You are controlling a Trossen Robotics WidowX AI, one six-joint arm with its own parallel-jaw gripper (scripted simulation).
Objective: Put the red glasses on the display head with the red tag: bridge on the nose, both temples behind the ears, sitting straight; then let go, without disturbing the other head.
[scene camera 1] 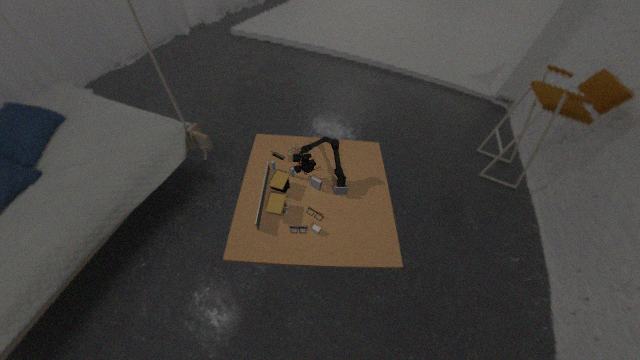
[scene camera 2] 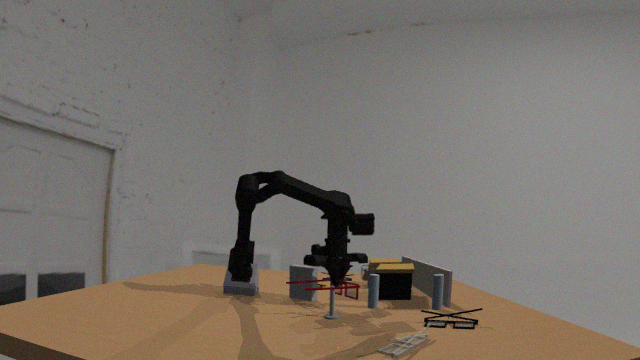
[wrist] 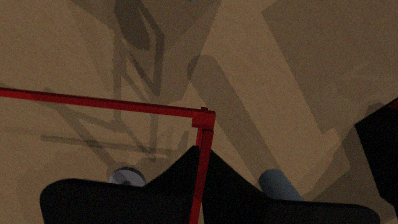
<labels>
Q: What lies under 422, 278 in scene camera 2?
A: A low wall.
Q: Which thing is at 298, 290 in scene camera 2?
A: A grey block.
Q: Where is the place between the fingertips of the gripper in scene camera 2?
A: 336, 288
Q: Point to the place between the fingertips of the gripper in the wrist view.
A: At 199, 152
</labels>
